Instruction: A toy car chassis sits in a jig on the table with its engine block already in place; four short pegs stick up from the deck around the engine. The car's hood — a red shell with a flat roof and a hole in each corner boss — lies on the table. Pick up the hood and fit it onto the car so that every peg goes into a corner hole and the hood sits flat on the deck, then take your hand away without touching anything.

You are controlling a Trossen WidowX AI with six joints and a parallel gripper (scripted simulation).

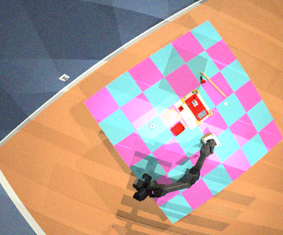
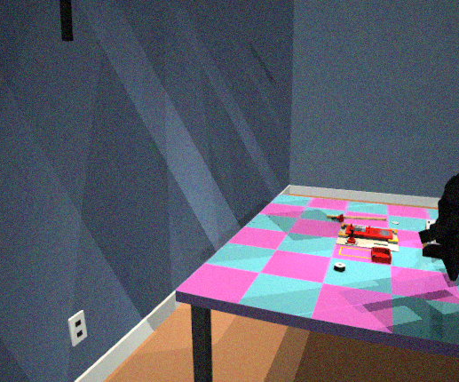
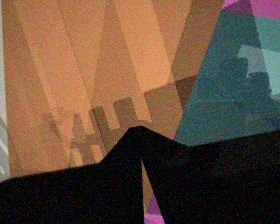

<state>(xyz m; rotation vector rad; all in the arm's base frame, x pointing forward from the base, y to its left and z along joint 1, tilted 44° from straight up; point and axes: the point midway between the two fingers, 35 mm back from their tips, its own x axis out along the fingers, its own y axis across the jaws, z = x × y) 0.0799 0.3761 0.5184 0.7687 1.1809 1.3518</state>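
Right now the red hood is 49 cm to the right of my gripper tip, 17 cm ahead of it and 16 cm below it. Round my gripper tip: wooden stick: 95 cm to the right, 30 cm ahead, 17 cm below.
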